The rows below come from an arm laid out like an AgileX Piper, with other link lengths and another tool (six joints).
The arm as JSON. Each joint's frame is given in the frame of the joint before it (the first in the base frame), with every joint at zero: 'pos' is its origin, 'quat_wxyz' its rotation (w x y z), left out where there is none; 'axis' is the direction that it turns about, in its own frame. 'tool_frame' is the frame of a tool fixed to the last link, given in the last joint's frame.
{
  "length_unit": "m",
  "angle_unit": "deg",
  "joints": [
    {
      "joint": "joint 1",
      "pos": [
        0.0,
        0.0,
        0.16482
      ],
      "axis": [
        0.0,
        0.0,
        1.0
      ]
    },
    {
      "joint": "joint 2",
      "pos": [
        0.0,
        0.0,
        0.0
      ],
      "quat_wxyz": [
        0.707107,
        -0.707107,
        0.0,
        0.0
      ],
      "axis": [
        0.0,
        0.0,
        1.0
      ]
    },
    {
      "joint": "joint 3",
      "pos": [
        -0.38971,
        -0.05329,
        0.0
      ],
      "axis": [
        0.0,
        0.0,
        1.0
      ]
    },
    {
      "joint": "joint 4",
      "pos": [
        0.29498,
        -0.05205,
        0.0
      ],
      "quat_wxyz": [
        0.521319,
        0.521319,
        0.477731,
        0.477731
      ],
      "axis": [
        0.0,
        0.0,
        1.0
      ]
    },
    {
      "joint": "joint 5",
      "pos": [
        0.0,
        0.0,
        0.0
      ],
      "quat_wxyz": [
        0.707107,
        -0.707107,
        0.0,
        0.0
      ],
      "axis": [
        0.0,
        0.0,
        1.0
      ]
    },
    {
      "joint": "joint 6",
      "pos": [
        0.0,
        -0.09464,
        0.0
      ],
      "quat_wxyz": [
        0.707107,
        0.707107,
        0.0,
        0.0
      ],
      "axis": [
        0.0,
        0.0,
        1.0
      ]
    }
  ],
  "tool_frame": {
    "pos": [
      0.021,
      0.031,
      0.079
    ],
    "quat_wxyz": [
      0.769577,
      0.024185,
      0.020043,
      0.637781
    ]
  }
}
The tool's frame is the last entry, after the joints.
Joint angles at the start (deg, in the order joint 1, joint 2, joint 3, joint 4, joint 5, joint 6): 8.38 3.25 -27.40 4.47 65.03 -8.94
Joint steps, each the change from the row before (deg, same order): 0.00 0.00 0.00 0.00 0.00 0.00; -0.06 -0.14 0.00 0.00 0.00 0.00; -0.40 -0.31 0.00 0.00 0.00 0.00; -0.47 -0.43 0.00 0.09 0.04 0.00; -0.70 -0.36 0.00 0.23 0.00 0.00; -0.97 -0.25 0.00 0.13 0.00 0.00; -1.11 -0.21 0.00 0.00 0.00 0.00; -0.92 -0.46 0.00 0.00 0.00 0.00; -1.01 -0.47 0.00 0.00 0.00 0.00
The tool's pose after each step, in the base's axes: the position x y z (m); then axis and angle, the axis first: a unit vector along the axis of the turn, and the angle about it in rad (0 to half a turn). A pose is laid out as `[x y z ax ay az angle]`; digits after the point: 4 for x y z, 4 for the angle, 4 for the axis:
[-0.0195 0.0379 0.2881 0.4916 0.8139 0.3098 2.5067]
[-0.0198 0.0379 0.2881 0.4918 0.8134 0.3105 2.5045]
[-0.0202 0.0380 0.2880 0.4945 0.8115 0.3113 2.4984]
[-0.0209 0.0383 0.2879 0.4974 0.8092 0.3129 2.4919]
[-0.0214 0.0391 0.2879 0.5018 0.8058 0.3146 2.4861]
[-0.0213 0.0397 0.2879 0.5085 0.8017 0.3143 2.4790]
[-0.0210 0.0401 0.2878 0.5165 0.7972 0.3125 2.4702]
[-0.0214 0.0404 0.2877 0.5227 0.7931 0.3126 2.4591]
[-0.0216 0.0407 0.2875 0.5296 0.7886 0.3125 2.4474]

